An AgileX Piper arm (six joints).
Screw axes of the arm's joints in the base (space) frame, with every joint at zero. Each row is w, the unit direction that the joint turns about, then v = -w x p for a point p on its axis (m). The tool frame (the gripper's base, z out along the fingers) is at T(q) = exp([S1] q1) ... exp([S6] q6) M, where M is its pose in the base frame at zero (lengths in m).
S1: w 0 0 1 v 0 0 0
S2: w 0 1 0 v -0.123 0 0
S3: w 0 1 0 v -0.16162 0 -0.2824
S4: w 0.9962 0 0.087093 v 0 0.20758 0
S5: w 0 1 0 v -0.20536 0 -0.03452
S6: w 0.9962 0 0.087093 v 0 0.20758 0
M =
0.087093 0 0.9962 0.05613
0 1 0 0
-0.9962 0 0.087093 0.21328
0 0 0 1
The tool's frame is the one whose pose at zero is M.
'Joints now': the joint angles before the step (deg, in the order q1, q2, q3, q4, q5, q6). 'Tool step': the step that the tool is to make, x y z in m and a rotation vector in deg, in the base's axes. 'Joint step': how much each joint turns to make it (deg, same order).
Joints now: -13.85, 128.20, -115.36, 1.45, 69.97, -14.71
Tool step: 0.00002, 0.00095, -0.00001, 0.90, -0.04, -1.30
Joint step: 0.00, 0.00, 0.00, 0.63, 0.14, 1.25
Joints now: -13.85, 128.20, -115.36, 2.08, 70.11, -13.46
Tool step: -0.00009, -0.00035, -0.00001, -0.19, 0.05, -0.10
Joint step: 0.00, 0.00, 0.00, -0.23, 0.00, 0.13
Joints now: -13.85, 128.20, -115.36, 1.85, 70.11, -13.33
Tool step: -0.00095, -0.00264, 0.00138, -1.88, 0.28, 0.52
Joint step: 0.00, -0.17, 0.00, -1.85, 0.00, -0.28
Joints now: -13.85, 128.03, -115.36, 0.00, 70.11, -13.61
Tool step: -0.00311, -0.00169, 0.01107, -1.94, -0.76, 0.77
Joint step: 0.00, -1.34, 0.00, -1.58, 0.13, -0.60
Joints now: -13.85, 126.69, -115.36, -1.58, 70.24, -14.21
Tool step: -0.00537, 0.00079, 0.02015, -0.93, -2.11, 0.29
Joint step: 0.00, -2.46, 0.00, -0.33, 0.19, -0.28
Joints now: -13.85, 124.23, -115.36, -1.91, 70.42, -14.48
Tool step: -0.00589, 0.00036, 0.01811, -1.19, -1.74, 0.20
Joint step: 0.00, -2.24, -0.01, -0.68, 0.27, -0.19
